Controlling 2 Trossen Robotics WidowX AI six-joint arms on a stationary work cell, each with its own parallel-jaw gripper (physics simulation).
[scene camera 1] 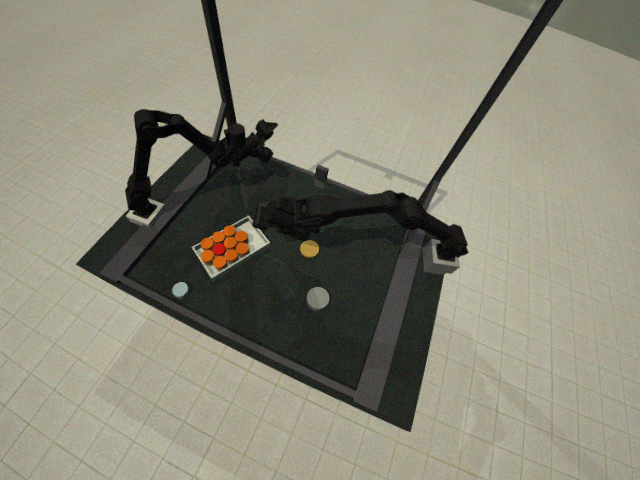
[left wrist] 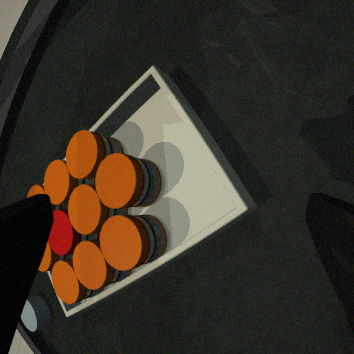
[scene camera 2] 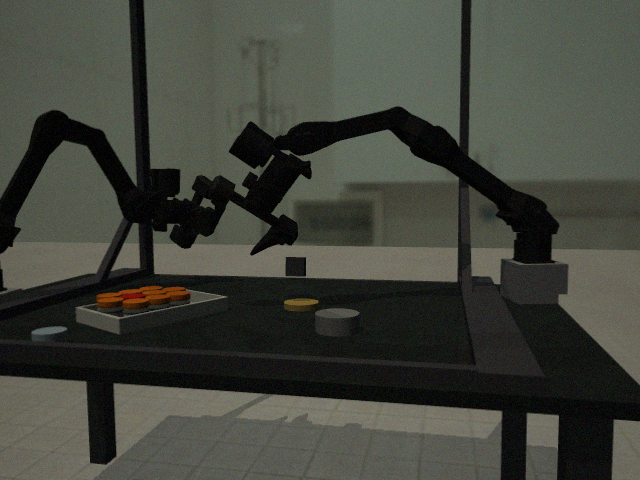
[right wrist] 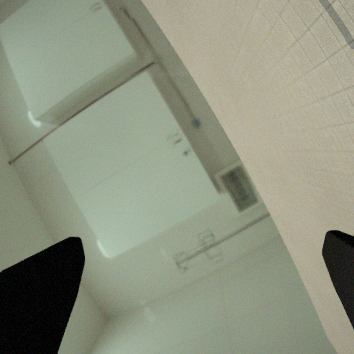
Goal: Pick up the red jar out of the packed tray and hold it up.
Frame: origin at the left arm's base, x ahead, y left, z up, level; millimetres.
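Where they show: left gripper, fingertip midpoint: (scene camera 1: 271,225) (left wrist: 181,207) (scene camera 2: 231,242); right gripper, fingertip midpoint: (right wrist: 208,249); left arm's base, link origin: (scene camera 1: 445,252) (scene camera 2: 533,261); right arm's base, link origin: (scene camera 1: 145,210).
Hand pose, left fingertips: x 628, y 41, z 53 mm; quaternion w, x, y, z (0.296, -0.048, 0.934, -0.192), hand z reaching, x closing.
Note:
Each offset is from my left fingertips to the top centre of the thing.
The red jar {173 mm ahead, 73 mm left, 88 mm down} (scene camera 1: 219,249) (scene camera 2: 133,296) (left wrist: 61,232) stands among several orange-lidded jars {95 mm ahead, 55 mm left, 88 mm down} (scene camera 1: 242,248) (scene camera 2: 178,295) (left wrist: 121,243), close on all sides, in the white tray {142 mm ahead, 40 mm left, 106 mm down} (scene camera 1: 240,259) (scene camera 2: 175,316) (left wrist: 200,137). In the left wrist view a dark finger borders its lid at the left. My left gripper (scene camera 1: 280,229) (scene camera 2: 231,242) (left wrist: 181,207) is open and empty, high above the table, tilted down, beside the tray's jar-free end. My right gripper (scene camera 1: 272,139) (scene camera 2: 204,209) (right wrist: 208,249) is open and empty, raised away from the tray at the back; its wrist view shows walls and floor.
A yellow disc {137 mm back, 5 mm right, 122 mm down} (scene camera 1: 309,248) (scene camera 2: 300,304) and a grey cylinder {192 mm back, 182 mm left, 104 mm down} (scene camera 1: 317,298) (scene camera 2: 337,322) are right of the tray. A pale blue disc {259 mm ahead, 229 mm left, 110 mm down} (scene camera 1: 179,289) (scene camera 2: 49,333) (left wrist: 30,315) lies near the front edge. A small dark block {132 mm back, 373 mm right, 76 mm down} (scene camera 1: 321,175) (scene camera 2: 295,266) shows at the back. Frame posts rise at both sides.

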